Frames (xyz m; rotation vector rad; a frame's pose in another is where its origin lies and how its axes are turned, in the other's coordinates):
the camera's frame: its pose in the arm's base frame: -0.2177 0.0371 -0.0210 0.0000 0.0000 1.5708
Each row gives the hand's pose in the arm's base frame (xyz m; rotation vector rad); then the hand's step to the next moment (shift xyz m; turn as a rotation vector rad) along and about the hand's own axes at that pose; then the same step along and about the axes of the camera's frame.
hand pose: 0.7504 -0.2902 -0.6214 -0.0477 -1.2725 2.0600
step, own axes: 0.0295 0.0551 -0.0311 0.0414 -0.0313 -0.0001
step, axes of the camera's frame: 0.0262 0.0404 -0.0505 0.0324 0.0141 0.0380
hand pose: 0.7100 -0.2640 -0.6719 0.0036 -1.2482 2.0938
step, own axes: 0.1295 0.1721 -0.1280 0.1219 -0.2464 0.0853
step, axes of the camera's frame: 0.1195 0.1525 -0.1589 0.0754 -0.0163 0.2773
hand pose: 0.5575 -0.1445 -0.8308 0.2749 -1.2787 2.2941
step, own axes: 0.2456 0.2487 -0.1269 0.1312 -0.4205 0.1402
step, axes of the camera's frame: 0.0771 0.3298 -0.1536 0.1084 -0.0940 0.4394
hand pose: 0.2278 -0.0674 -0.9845 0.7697 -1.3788 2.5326
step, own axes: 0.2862 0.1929 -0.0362 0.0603 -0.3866 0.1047
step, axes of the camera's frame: -0.1088 0.3293 -0.0134 0.1258 -0.1293 0.3627
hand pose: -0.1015 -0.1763 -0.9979 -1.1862 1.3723 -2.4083
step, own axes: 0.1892 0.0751 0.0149 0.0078 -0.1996 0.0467
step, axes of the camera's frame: -0.1401 0.1384 0.0536 0.0806 -0.0777 0.1719
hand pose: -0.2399 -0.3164 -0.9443 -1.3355 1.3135 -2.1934
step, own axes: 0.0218 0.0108 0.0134 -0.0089 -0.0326 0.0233
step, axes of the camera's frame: -0.0268 0.0034 0.0062 0.0105 -0.0309 0.0249
